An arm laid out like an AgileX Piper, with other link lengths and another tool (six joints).
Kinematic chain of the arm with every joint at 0, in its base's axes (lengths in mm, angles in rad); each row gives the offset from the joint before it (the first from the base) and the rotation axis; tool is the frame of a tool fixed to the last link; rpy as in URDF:
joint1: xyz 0 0 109.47 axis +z
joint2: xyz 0 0 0 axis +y
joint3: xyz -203.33 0 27.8 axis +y
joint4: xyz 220.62 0 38.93 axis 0.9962 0 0.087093
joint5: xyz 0 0 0 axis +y
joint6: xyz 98.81 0 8.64 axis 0.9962 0 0.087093
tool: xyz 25.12 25 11.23 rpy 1.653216 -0.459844 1.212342
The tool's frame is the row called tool.
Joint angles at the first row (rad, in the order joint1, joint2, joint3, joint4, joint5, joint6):
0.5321, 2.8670, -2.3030, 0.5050, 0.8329, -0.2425
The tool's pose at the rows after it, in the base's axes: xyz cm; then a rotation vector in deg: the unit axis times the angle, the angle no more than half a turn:
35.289 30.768 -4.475 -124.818 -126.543 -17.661
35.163 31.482 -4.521 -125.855 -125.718 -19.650
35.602 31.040 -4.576 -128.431 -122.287 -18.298
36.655 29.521 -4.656 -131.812 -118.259 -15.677
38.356 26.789 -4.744 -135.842 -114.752 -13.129
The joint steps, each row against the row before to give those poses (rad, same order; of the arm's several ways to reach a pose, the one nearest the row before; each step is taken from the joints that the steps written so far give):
0.0422, 0.0052, 0.0000, 0.0335, -0.0604, -0.0096
0.0183, 0.0040, 0.0000, 0.0028, -0.0380, 0.0177
-0.0116, 0.0010, 0.0001, -0.0037, 0.0022, 0.0432
-0.0390, 0.0001, -0.0025, -0.0141, 0.0236, 0.0413
-0.0680, 0.0000, -0.0065, -0.0285, 0.0320, 0.0212

